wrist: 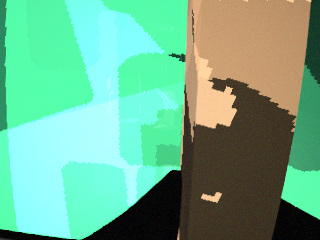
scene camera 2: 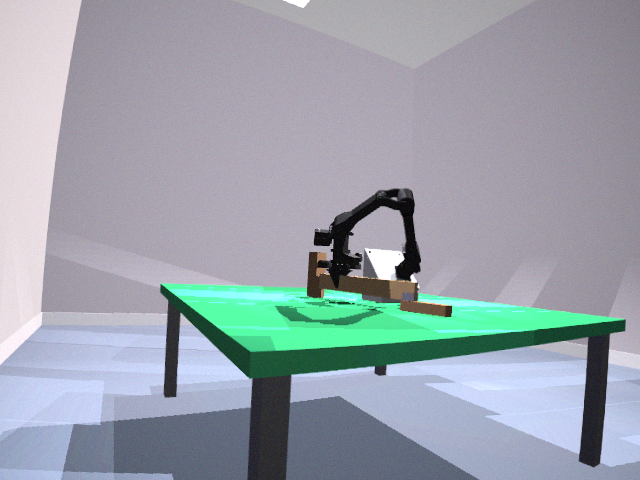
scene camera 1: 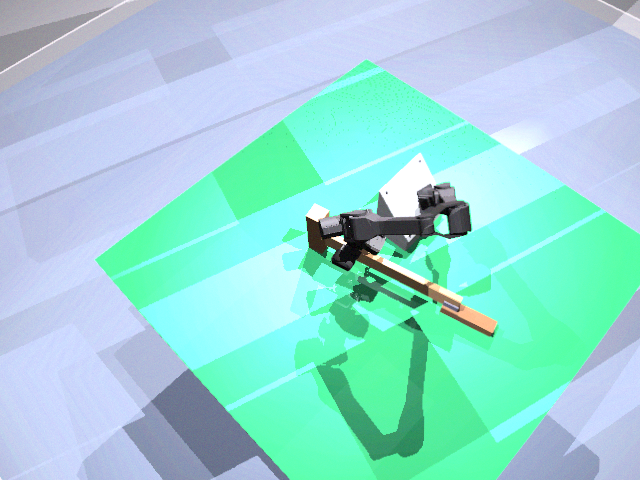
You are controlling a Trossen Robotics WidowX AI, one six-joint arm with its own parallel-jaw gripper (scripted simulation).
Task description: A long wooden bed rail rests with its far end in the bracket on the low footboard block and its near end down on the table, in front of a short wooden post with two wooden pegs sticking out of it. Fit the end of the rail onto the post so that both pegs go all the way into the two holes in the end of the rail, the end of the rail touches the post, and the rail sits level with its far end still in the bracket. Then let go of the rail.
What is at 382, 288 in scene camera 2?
A wooden bed rail.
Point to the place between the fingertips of my gripper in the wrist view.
At 202, 181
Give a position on a wooden bed rail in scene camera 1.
378, 263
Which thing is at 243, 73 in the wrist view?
A wooden bed rail.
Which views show my gripper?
The wrist view, scene camera 2 and scene camera 1: all of them.
